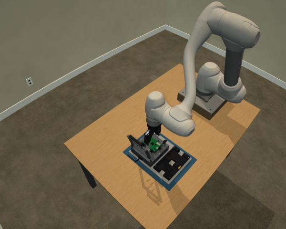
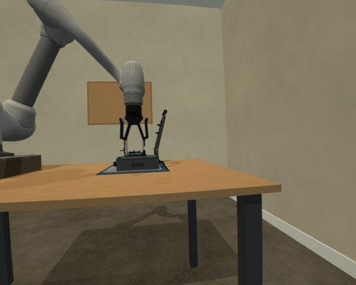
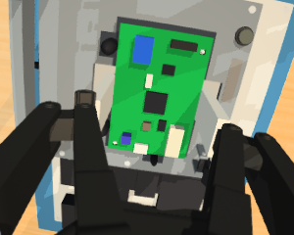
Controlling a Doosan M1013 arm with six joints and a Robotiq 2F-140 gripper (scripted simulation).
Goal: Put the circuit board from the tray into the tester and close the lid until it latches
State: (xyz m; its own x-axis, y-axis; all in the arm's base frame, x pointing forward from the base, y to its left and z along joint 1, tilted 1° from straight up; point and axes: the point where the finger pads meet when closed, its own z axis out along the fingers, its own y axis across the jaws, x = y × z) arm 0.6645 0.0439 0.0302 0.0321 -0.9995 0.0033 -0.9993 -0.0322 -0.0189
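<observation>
Now: the green circuit board 20 mm below my hand. Also, from my hand: tester: 30 mm ahead, 40 mm to the left, 10 mm above; latch hook: 60 mm behind, 60 mm to the left, 10 mm below; tester lid: 120 mm ahead, 80 mm above.
</observation>
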